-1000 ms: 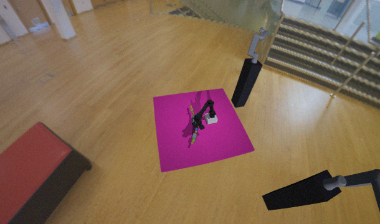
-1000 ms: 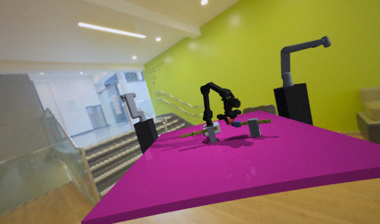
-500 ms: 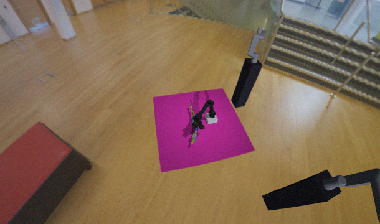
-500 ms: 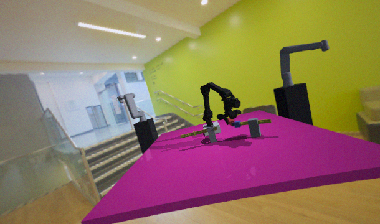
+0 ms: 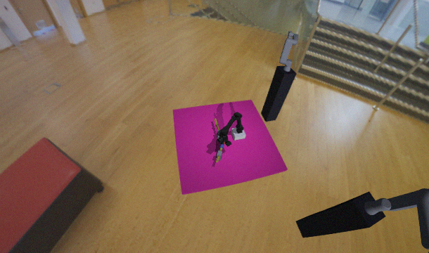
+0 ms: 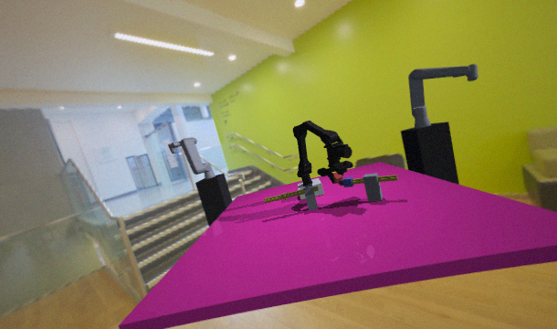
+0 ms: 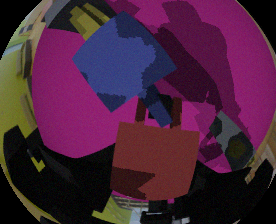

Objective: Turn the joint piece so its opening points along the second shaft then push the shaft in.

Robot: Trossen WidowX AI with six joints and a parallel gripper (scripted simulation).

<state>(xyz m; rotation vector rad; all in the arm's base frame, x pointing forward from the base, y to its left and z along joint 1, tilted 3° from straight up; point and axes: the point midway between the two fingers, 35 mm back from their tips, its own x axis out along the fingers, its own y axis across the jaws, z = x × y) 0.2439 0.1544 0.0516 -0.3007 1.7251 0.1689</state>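
The dark red square joint piece is 30 mm above my gripper tip, 20 mm ahead of it and 10 mm to the left of it.
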